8 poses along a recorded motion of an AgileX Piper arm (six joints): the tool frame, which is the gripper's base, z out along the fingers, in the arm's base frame.
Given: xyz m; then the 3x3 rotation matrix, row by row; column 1 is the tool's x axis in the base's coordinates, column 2 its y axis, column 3 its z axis. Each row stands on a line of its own.
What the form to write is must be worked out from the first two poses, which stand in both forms.
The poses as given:
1:
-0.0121, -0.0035, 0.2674
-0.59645, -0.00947, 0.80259
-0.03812, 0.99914, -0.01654
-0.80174, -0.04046, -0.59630
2:
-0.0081, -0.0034, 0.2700
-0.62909, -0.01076, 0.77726
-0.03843, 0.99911, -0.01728
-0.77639, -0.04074, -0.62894
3:
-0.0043, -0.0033, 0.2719
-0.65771, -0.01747, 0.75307
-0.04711, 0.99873, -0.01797
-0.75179, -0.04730, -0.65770
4:
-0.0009, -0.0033, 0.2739
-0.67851, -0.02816, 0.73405
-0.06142, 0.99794, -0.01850
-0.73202, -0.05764, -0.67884
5:
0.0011, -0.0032, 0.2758
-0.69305, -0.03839, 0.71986
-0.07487, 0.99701, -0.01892
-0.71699, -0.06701, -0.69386
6:
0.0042, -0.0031, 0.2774
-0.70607, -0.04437, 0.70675
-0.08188, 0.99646, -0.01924
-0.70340, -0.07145, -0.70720
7:
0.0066, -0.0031, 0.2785
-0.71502, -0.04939, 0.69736
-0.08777, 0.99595, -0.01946
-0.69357, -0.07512, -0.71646
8:
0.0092, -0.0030, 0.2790
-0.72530, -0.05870, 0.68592
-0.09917, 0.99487, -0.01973
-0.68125, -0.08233, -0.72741
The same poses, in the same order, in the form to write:
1: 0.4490, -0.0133, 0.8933, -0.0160, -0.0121, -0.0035, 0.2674
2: 0.4304, -0.0136, 0.9024, -0.0161, -0.0081, -0.0034, 0.2700
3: 0.4133, -0.0177, 0.9102, -0.0179, -0.0043, -0.0033, 0.2719
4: 0.4002, -0.0245, 0.9159, -0.0208, -0.0009, -0.0033, 0.2739
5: 0.3905, -0.0308, 0.9198, -0.0234, 0.0011, -0.0032, 0.2758
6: 0.3818, -0.0342, 0.9233, -0.0246, 0.0042, -0.0031, 0.2774
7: 0.3757, -0.0370, 0.9257, -0.0255, 0.0066, -0.0031, 0.2785
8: 0.3682, -0.0425, 0.9284, -0.0275, 0.0092, -0.0030, 0.2790
